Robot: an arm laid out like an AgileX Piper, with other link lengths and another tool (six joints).
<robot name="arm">
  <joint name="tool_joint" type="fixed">
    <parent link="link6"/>
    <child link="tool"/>
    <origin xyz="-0.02 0 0.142" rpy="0 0.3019 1.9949"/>
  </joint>
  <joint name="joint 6" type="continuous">
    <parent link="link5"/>
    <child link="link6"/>
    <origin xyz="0 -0.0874 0" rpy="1.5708 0 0"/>
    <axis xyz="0 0 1"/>
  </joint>
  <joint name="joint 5" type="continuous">
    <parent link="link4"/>
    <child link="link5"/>
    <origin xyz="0 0 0" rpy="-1.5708 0 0"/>
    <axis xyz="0 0 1"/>
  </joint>
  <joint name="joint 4" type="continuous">
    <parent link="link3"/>
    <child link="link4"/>
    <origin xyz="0.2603 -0.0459 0" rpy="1.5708 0 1.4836"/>
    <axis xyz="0 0 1"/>
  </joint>
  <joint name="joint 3" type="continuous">
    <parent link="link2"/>
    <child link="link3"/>
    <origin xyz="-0.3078 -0.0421 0" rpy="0 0 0"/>
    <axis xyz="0 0 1"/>
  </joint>
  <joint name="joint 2" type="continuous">
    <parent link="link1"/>
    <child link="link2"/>
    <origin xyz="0 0 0" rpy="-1.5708 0 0"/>
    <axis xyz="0 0 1"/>
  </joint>
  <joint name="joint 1" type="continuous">
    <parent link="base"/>
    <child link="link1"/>
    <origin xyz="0 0 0.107" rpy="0 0 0"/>
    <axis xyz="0 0 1"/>
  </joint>
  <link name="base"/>
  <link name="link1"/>
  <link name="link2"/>
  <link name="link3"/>
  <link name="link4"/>
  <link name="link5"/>
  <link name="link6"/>
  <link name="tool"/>
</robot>
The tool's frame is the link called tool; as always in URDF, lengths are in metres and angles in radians. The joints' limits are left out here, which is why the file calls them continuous.
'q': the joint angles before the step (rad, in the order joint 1, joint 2, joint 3, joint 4, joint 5, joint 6). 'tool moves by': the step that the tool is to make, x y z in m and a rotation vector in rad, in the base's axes. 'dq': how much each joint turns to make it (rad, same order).
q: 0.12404 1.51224 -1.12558 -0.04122 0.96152 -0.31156
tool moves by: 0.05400 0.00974 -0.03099 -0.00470 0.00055 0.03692
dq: 0.00212 0.19719 -0.11832 0.00555 -0.07888 -0.03549
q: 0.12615 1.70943 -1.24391 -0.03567 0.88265 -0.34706
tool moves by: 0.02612 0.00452 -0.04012 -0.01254 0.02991 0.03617
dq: 0.00001 0.14091 -0.04999 0.00108 -0.06066 -0.03624
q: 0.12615 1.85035 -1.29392 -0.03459 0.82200 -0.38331
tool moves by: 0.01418 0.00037 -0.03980 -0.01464 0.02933 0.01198
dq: 0.00000 0.11105 -0.02068 -0.01270 -0.05959 -0.00374
